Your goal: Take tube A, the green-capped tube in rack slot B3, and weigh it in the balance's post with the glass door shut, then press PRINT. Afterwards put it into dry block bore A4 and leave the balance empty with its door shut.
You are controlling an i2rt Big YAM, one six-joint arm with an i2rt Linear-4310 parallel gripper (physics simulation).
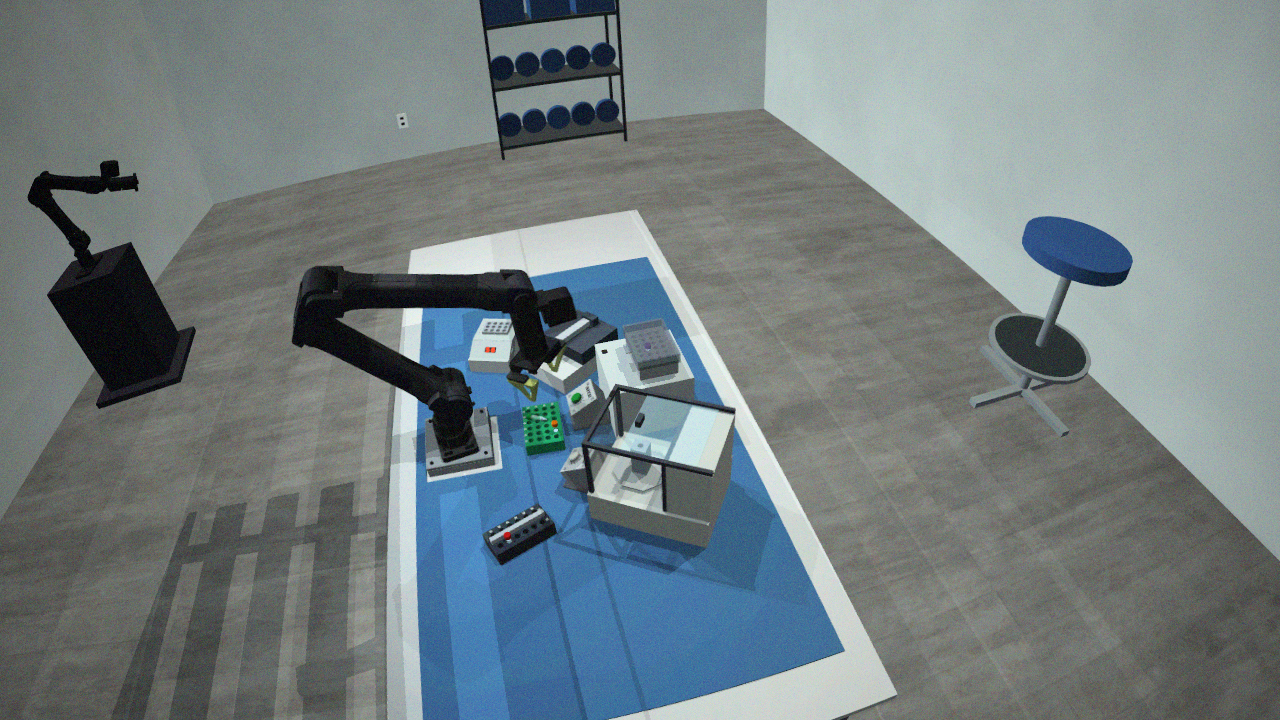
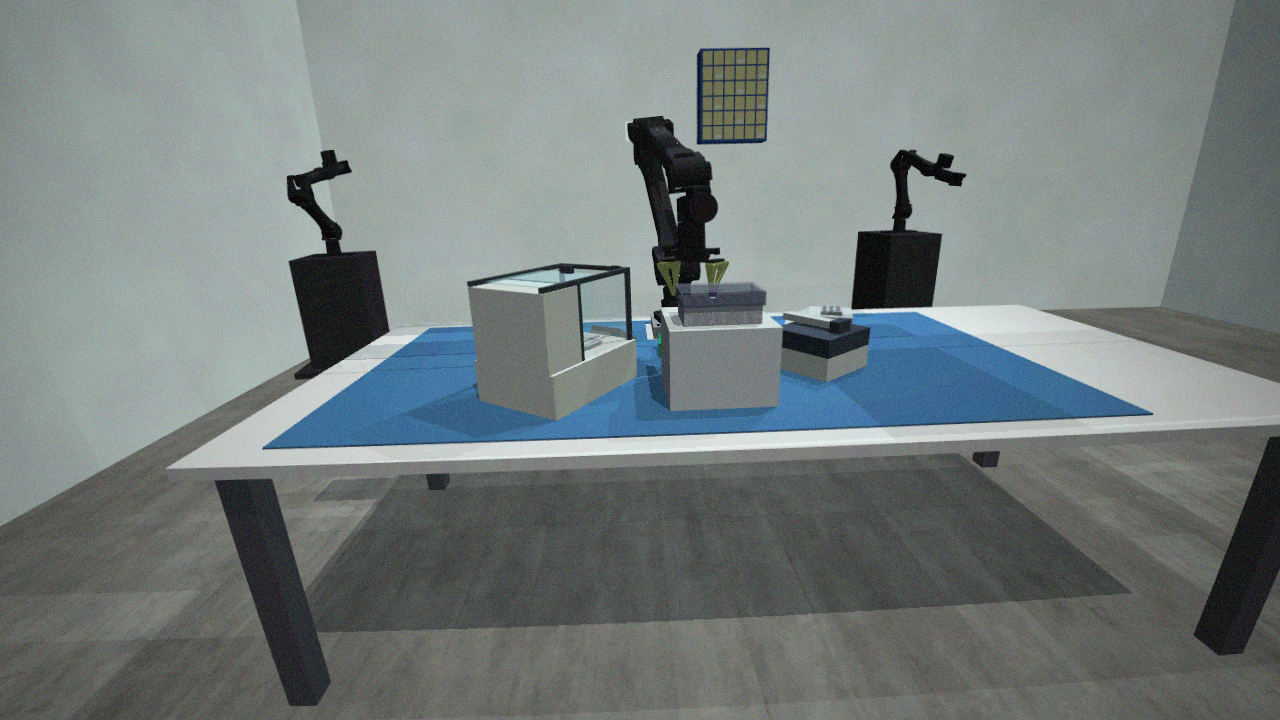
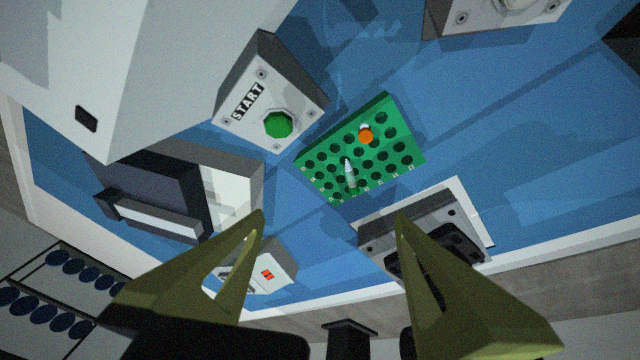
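Seen in the pictures: gripper, fingertip midpoint: (image 1: 543, 386) (image 3: 326, 216); arm's base, origin of the base link: (image 1: 456, 438).
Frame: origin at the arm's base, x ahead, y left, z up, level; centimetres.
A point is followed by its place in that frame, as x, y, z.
Note:
My gripper (image 1: 543, 385) {21.9, -2.8, 9.6} (image 2: 692, 291) {21.9, -2.8, 9.6} (image 3: 326, 216) {21.9, -2.8, 9.6} is open and empty, above the mat on the side of the green rack (image 1: 543, 444) {18.1, -9.7, -0.4} (image 3: 395, 106) {21.3, -10.4, -0.2} away from the balance. In the rack area, a pale pointed tube (image 1: 538, 417) {19.3, -2.4, 0.8} (image 3: 350, 175) {19.3, -2.3, 0.9} shows much of its length and looks tilted or lying across the top; its cap end blends with the green, and its slot is unclear. An orange-capped tube (image 1: 554, 423) {21.8, -7.3, 2.3} (image 3: 365, 136) {21.9, -7.0, 2.3} stands upright. The balance (image 1: 698, 492) {37.4, -45.0, 12.4} (image 2: 510, 344) {45.0, -40.2, 8.4} has a glass top with a black handle (image 1: 639, 419) {33.0, -30.2, 19.1}; I cannot tell whether its door is fully shut.
A START box (image 1: 586, 407) {29.7, -6.5, 3.2} (image 3: 247, 112) {31.2, -2.4, 4.3} stands by the rack. A grey button box (image 1: 574, 470) {21.1, -23.1, 3.5} adjoins the balance. A black bored block (image 1: 519, 534) {6.4, -31.3, 0.1} holds a red-topped item. A white unit (image 1: 490, 356) {14.2, 24.5, 0.9} (image 3: 275, 267) {14.4, 24.0, 0.7} has a red display. A white box (image 2: 720, 362) {52.9, -7.4, 4.9} carries a clear-lidded container (image 1: 653, 349) {45.1, -9.1, 15.8}.

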